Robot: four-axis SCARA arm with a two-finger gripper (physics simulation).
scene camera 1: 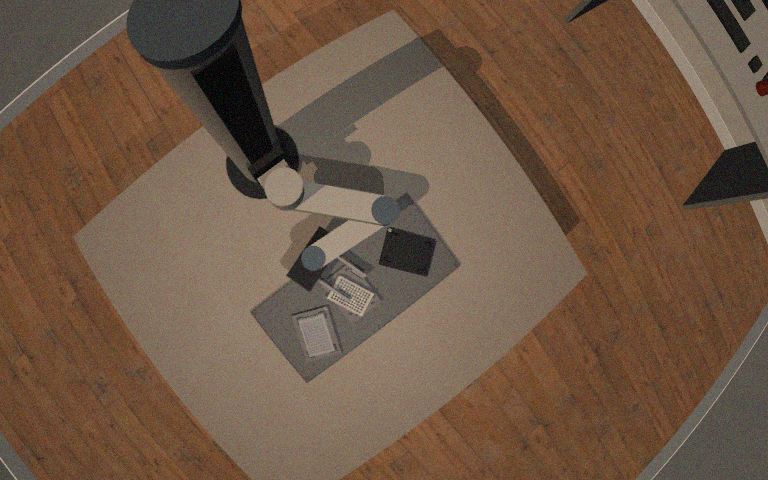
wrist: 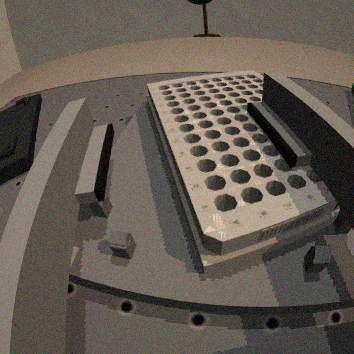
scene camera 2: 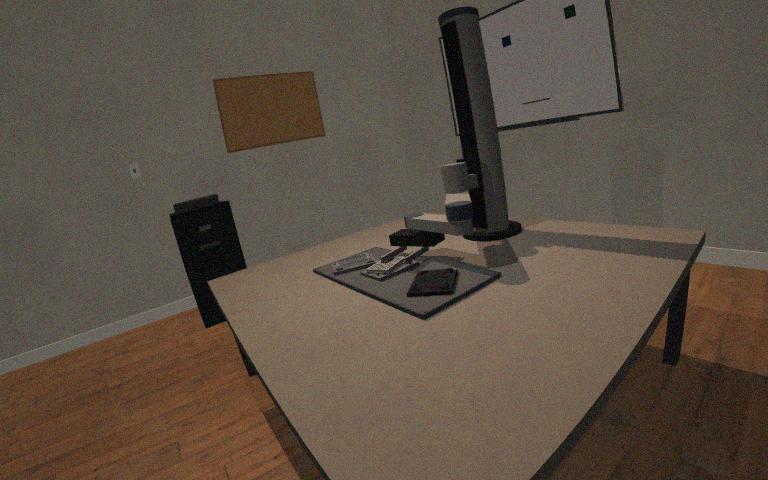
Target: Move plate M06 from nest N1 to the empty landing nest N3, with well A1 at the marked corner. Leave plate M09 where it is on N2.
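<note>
The white multi-well plate (scene camera 1: 352,296) (scene camera 2: 384,268) (wrist: 235,155), which I take to be M06, sits askew on the middle nest (wrist: 121,243). Its lettered edge and chamfered corner by A1 face the wrist camera. My gripper (scene camera 1: 344,277) (scene camera 2: 406,255) (wrist: 179,99) is shut to a narrow gap with no plate held. One finger stands left of the plate; the other overlaps its right part. Another plate (scene camera 1: 316,335) (scene camera 2: 353,263), probably M09, lies on the lower-left nest. A dark plateless nest (scene camera 1: 406,251) (scene camera 2: 433,283) (wrist: 17,135), apparently N3, has a pale corner dot. Nest labels are unreadable.
The nests stand on a grey board (scene camera 1: 373,322) (scene camera 2: 396,300) on the table (scene camera 1: 481,316) (scene camera 2: 453,367). A black box (scene camera 1: 305,275) (scene camera 2: 416,238) stands at the board's edge under the forearm. The arm column (scene camera 1: 220,101) (scene camera 2: 484,124) rises behind.
</note>
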